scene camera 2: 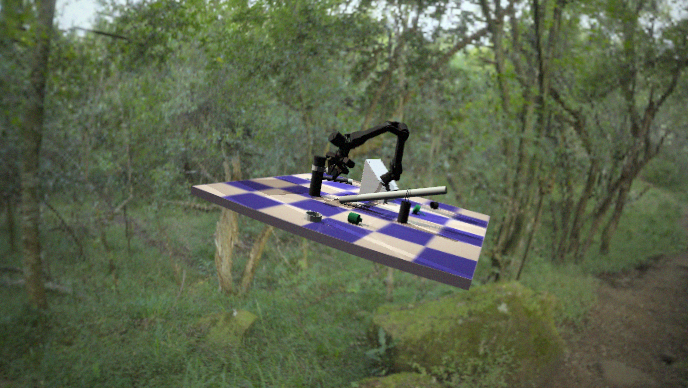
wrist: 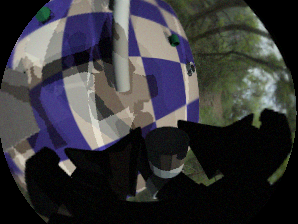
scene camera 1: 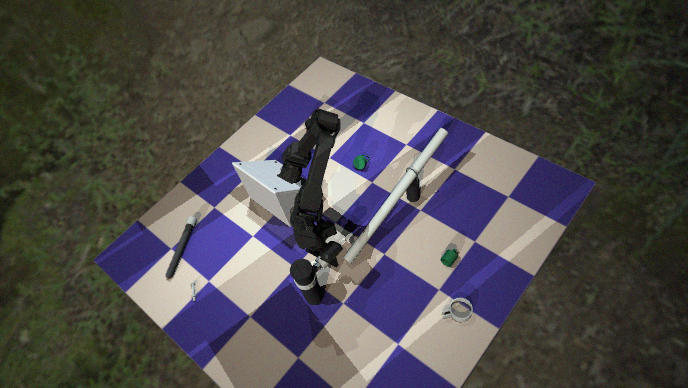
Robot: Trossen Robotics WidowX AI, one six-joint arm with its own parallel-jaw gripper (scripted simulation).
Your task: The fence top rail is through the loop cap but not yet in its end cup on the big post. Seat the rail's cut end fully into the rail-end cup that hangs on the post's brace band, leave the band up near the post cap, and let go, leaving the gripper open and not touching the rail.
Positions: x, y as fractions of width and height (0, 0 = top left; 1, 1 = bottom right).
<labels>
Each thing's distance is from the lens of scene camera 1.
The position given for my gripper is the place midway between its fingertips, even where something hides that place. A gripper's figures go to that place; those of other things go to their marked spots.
my gripper (scene camera 1: 0.48, 0.68): 1.56 m
top rail (scene camera 1: 0.60, 0.46): 1.66 m
dark post (scene camera 1: 0.44, 0.70): 1.47 m
The marked spots on the dark post and the top rail are 0.49 m apart.
</labels>
